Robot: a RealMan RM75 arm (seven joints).
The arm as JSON. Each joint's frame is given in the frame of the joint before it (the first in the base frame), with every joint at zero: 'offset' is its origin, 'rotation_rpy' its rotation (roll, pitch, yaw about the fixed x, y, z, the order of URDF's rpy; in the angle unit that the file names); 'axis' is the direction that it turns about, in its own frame. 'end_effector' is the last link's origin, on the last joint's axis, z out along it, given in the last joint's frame.
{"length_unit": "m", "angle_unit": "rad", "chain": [
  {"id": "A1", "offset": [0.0, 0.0, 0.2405], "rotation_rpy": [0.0, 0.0, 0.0], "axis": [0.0, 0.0, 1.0]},
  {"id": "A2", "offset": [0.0, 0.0, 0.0], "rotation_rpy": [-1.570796, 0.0, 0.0], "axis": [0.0, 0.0, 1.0]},
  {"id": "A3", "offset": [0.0, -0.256, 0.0], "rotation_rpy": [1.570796, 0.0, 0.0], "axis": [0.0, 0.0, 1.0]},
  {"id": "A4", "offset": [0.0, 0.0, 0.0], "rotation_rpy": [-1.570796, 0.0, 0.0], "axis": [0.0, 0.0, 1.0]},
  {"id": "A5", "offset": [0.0, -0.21, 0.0], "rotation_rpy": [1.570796, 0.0, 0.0], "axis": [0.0, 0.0, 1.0]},
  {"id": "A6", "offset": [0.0, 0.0, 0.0], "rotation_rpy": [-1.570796, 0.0, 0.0], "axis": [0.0, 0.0, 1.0]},
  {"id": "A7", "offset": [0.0, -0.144, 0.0], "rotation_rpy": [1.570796, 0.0, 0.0], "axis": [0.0, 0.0, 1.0]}
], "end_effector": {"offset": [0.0, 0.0, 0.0], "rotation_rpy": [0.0, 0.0, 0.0]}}
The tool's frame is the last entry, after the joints.
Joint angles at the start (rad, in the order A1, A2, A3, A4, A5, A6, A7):
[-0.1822 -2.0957 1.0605 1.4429 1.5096 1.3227 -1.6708]
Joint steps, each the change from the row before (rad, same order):
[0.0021 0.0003 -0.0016 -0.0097 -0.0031 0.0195 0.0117]
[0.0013 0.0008 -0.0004 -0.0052 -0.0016 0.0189 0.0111]
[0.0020 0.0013 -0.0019 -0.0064 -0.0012 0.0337 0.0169]
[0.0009 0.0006 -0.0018 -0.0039 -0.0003 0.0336 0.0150]
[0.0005 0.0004 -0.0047 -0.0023 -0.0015 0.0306 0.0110]
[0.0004 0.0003 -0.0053 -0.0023 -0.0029 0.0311 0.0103]
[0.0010 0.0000 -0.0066 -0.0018 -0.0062 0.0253 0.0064]
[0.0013 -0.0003 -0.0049 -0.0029 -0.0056 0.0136 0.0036]
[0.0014 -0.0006 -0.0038 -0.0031 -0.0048 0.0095 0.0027]
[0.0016 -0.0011 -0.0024 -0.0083 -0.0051 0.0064 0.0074]
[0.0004 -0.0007 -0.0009 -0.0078 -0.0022 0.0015 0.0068]
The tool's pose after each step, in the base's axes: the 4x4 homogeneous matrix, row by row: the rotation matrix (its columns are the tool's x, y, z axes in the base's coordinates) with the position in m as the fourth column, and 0 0 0 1 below. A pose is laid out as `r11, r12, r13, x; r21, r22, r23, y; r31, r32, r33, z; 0, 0, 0, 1`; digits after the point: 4 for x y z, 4 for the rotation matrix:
0.7651, 0.3941, 0.5093, -0.1869; 0.0150, -0.8016, 0.5977, 0.3178; 0.6438, -0.4497, -0.6191, 0.0969; 0, 0, 0, 1
0.7683, 0.3811, 0.5143, -0.1875; 0.0119, -0.8118, 0.5838, 0.3155; 0.6400, -0.4424, -0.6282, 0.0953; 0, 0, 0, 1
0.7739, 0.3579, 0.5225, -0.1882; 0.0058, -0.8290, 0.5593, 0.3113; 0.6332, -0.4298, -0.6436, 0.0930; 0, 0, 0, 1
0.7791, 0.3331, 0.5312, -0.1880; -0.0020, -0.8458, 0.5334, 0.3072; 0.6270, -0.4166, -0.6583, 0.0909; 0, 0, 0, 1
0.7816, 0.3127, 0.5397, -0.1878; -0.0096, -0.8591, 0.5117, 0.3035; 0.6237, -0.4051, -0.6685, 0.0900; 0, 0, 0, 1
0.7827, 0.2926, 0.5493, -0.1875; -0.0177, -0.8718, 0.4896, 0.2998; 0.6221, -0.3929, -0.6772, 0.0894; 0, 0, 0, 1
0.7803, 0.2794, 0.5595, -0.1873; -0.0242, -0.8805, 0.4735, 0.2966; 0.6249, -0.3830, -0.6803, 0.0898; 0, 0, 0, 1
0.7770, 0.2752, 0.5662, -0.1876; -0.0267, -0.8842, 0.4664, 0.2948; 0.6290, -0.3775, -0.6796, 0.0902; 0, 0, 0, 1
0.7736, 0.2737, 0.5716, -0.1881; -0.0278, -0.8864, 0.4621, 0.2935; 0.6331, -0.3733, -0.6781, 0.0904; 0, 0, 0, 1
0.7697, 0.2742, 0.5765, -0.1894; -0.0281, -0.8876, 0.4597, 0.2925; 0.6378, -0.3701, -0.6755, 0.0899; 0, 0, 0, 1
0.7678, 0.2756, 0.5784, -0.1906; -0.0279, -0.8875, 0.4599, 0.2923; 0.6401, -0.3693, -0.6737, 0.0891; 0, 0, 0, 1

